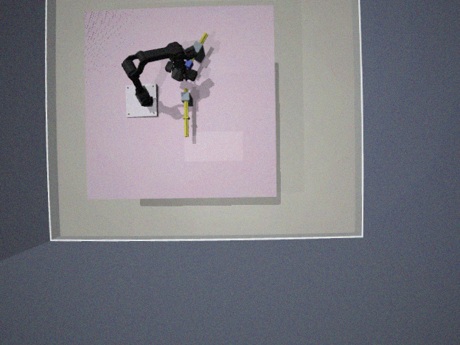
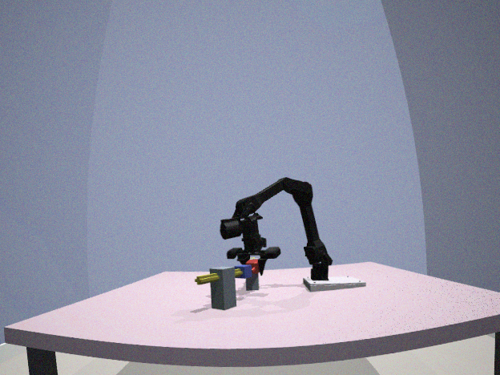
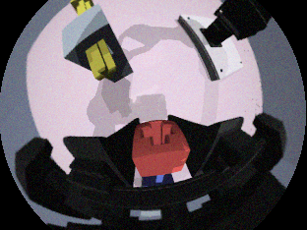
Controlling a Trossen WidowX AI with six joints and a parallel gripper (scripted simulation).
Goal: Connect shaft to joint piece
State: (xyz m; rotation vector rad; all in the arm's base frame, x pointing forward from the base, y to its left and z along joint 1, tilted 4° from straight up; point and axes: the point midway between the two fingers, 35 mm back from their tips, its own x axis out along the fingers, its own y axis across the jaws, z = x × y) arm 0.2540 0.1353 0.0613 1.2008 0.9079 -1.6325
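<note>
The red joint piece lies 3 cm above my gripper tip, 2 cm to the left of it and 1 cm ahead of it.
</note>
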